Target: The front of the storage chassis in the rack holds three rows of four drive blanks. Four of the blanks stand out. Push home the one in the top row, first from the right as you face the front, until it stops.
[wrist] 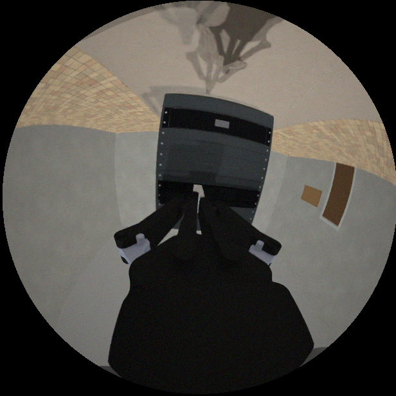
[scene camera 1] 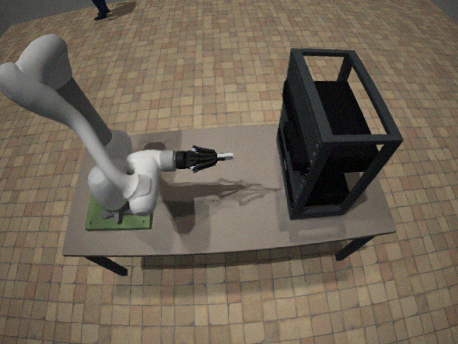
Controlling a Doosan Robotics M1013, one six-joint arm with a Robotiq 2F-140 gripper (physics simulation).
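Pixels of known places: gripper, fingertip midpoint: point(scene camera 1: 233, 156); arm's base at its link origin: point(scene camera 1: 118, 201).
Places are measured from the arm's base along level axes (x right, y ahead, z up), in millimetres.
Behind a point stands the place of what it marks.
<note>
The dark grey rack point(scene camera 1: 306, 95) {x 63, y 883, z 585 mm} point(wrist: 160, 150) stands upright at the right of the table in the scene view, with a large black chassis body point(scene camera 1: 341, 107) {x 18, y 1097, z 444 mm} inside. Its front faces the arm and shows ahead of the fingers in the wrist view. The separate drive blanks are too dark and small to make out, so which ones stand out cannot be told. My gripper point(scene camera 1: 226, 156) {x 73, y 612, z 312 mm} point(wrist: 196, 191) is shut and empty, its pale tips together, pointing at the rack front from a distance. In the wrist view the fingers hide part of a black band point(wrist: 172, 193) across the front.
The table point(scene camera 1: 200, 235) {x 257, y 403, z -29 mm} carries the arm's green base plate point(scene camera 1: 120, 223) {x 127, y 9, z -1 mm} at its left end. A gap of table lies between the gripper and the rack. A black panel point(wrist: 190, 119) with a grey label crosses the rack front near the table. A person's legs point(scene camera 1: 101, 7) show far back.
</note>
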